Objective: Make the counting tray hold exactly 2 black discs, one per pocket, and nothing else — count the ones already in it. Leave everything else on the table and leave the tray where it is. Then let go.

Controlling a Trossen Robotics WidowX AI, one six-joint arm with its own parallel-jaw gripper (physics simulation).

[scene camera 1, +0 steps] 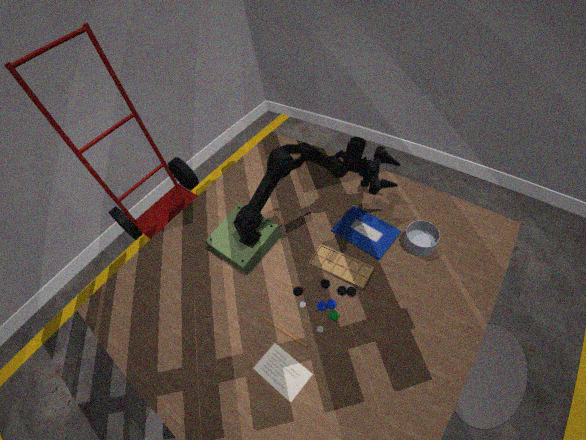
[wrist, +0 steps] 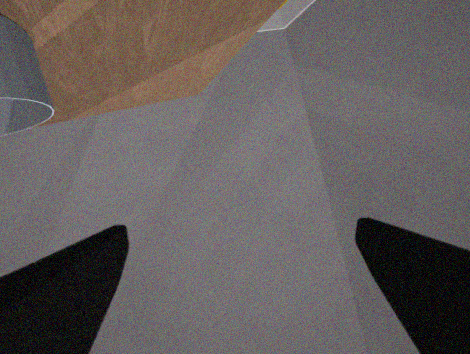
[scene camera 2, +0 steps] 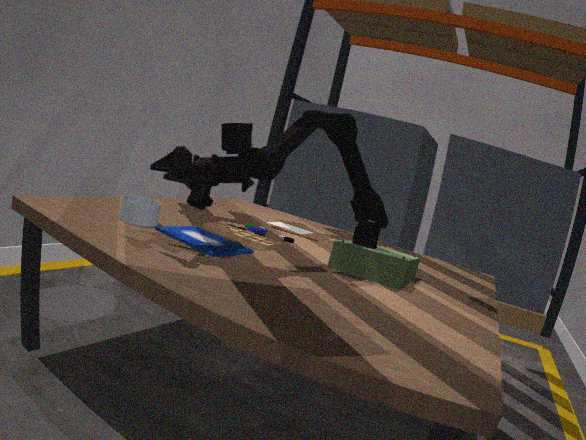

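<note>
The tan counting tray [scene camera 1: 343, 267] [scene camera 2: 246, 235], divided into pockets, lies on the table; I see no disc in its pockets in the first scene view. Several loose black discs lie beside its long side: one disc [scene camera 1: 298, 291] apart to the left, another disc [scene camera 1: 325, 283] closer to the tray, and a disc [scene camera 1: 342, 290] close beside a further disc [scene camera 1: 351, 291]. My gripper [scene camera 1: 397, 174] [scene camera 2: 158, 171] [wrist: 244, 232] is open and empty, raised above the table beyond the blue item, away from tray and discs. Neither tray nor discs show in the wrist view.
A blue flat item [scene camera 1: 389, 236] [scene camera 2: 225, 248] with a white label lies beside the tray. A grey round bowl [scene camera 1: 422, 240] [scene camera 2: 140, 211] [wrist: 25, 65] stands past it. Blue discs [scene camera 1: 322, 305], a green disc [scene camera 1: 334, 315], whitish discs [scene camera 1: 302, 304], a thin stick [scene camera 1: 290, 334] and paper [scene camera 1: 275, 367] lie beyond the black discs.
</note>
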